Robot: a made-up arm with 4 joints. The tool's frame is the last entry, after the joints.
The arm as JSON. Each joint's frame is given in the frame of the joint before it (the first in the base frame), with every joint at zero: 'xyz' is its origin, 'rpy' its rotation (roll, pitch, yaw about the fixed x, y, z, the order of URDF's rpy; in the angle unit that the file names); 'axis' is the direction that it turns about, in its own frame. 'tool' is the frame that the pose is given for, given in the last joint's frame.
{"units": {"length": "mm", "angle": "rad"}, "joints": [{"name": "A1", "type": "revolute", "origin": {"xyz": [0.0, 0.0, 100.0], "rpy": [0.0, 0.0, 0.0]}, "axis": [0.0, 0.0, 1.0]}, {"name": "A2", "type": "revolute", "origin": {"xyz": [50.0, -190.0, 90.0], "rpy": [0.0, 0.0, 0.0]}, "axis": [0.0, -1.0, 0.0]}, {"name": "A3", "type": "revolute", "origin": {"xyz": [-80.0, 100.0, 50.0], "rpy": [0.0, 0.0, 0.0]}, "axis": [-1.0, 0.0, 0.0]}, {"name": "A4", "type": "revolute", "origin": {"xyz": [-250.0, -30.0, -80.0], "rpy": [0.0, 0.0, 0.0]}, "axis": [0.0, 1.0, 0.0]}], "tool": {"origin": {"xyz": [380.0, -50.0, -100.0], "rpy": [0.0, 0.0, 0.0]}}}
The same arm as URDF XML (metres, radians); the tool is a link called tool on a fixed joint. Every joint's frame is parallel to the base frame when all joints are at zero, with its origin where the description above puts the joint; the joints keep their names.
<robot name="arm">
  <link name="base_link"/>
  <link name="link1"/>
  <link name="link2"/>
  <link name="link3"/>
  <link name="link4"/>
  <link name="tool"/>
  <joint name="A1" type="continuous">
    <parent link="base_link"/>
    <child link="link1"/>
    <origin xyz="0 0 0.1" rpy="0 0 0"/>
    <axis xyz="0 0 1"/>
  </joint>
  <joint name="A2" type="continuous">
    <parent link="link1"/>
    <child link="link2"/>
    <origin xyz="0.05 -0.19 0.09" rpy="0 0 0"/>
    <axis xyz="0 -1 0"/>
  </joint>
  <joint name="A3" type="continuous">
    <parent link="link2"/>
    <child link="link3"/>
    <origin xyz="-0.08 0.1 0.05" rpy="0 0 0"/>
    <axis xyz="-1 0 0"/>
  </joint>
  <joint name="A4" type="continuous">
    <parent link="link3"/>
    <child link="link4"/>
    <origin xyz="-0.25 -0.03 -0.08" rpy="0 0 0"/>
    <axis xyz="0 1 0"/>
  </joint>
  <joint name="tool_joint" type="fixed">
    <parent link="link4"/>
    <child link="tool"/>
    <origin xyz="0.38 -0.05 -0.1" rpy="0 0 0"/>
  </joint>
</robot>

